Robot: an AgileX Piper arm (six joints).
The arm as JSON. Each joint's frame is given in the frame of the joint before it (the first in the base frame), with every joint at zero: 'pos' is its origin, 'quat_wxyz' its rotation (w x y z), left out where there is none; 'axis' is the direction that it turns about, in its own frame. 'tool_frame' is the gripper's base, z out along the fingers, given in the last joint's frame.
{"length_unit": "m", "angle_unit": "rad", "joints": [
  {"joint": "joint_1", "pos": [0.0, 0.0, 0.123], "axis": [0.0, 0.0, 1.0]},
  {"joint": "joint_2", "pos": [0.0, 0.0, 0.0], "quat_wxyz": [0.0, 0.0, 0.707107, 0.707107], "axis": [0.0, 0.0, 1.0]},
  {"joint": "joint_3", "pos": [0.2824, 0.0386, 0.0], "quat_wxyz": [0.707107, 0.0, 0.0, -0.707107], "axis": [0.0, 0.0, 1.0]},
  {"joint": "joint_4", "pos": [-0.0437, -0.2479, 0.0], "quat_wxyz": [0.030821, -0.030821, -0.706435, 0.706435], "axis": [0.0, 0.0, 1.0]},
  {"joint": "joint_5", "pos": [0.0, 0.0, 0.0], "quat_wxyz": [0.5, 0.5, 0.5, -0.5], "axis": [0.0, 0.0, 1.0]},
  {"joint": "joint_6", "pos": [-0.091, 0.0, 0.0], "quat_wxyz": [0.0, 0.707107, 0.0, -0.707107], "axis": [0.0, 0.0, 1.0]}
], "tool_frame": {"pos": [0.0, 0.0, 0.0], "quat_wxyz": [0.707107, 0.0, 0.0, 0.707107]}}
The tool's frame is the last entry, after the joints.
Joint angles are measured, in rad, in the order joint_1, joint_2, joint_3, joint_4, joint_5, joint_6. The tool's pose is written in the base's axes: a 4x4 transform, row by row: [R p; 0 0 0 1], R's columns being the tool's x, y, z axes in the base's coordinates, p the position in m. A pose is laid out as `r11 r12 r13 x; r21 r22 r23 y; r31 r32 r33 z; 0 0 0 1`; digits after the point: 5 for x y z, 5 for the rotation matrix.
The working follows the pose.
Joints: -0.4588, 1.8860, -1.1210, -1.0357, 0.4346, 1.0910
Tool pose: -0.64398 0.67907 0.35236 0.33093; 0.42091 0.69909 -0.57802 -0.20023; -0.63884 -0.22392 -0.73603 0.17239; 0 0 0 1
Where each joint sits with the arm in this pose, in the base's axes (m; each line is computed from the numbers above, not from the rounded line before):
joint_1: 0.0000 0.0000 0.1230
joint_2: 0.0000 0.0000 0.1230
joint_3: 0.1114 -0.0550 0.3795
joint_4: 0.2989 -0.1476 0.2394
joint_5: 0.2989 -0.1476 0.2394
joint_6: 0.3309 -0.2002 0.1724
the tool: 0.3309 -0.2002 0.1724

